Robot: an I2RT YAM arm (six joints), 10 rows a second.
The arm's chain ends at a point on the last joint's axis. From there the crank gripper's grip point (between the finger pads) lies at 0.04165 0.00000 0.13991 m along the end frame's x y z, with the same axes.
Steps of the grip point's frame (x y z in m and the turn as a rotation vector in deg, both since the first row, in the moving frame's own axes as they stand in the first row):
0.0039, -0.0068, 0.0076, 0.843, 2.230, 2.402
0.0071, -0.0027, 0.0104, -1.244, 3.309, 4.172
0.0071, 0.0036, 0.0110, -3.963, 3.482, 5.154
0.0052, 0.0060, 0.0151, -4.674, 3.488, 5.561
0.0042, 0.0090, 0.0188, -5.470, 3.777, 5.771
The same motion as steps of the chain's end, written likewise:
-0.0015, -0.0066, 0.0093, 0.843, 2.230, 2.402
-0.0007, -0.0090, 0.0131, -1.244, 3.309, 4.172
-0.0007, -0.0101, 0.0142, -3.963, 3.482, 5.154
-0.0025, -0.0097, 0.0185, -4.674, 3.488, 5.561
-0.0040, -0.0088, 0.0227, -5.470, 3.777, 5.771

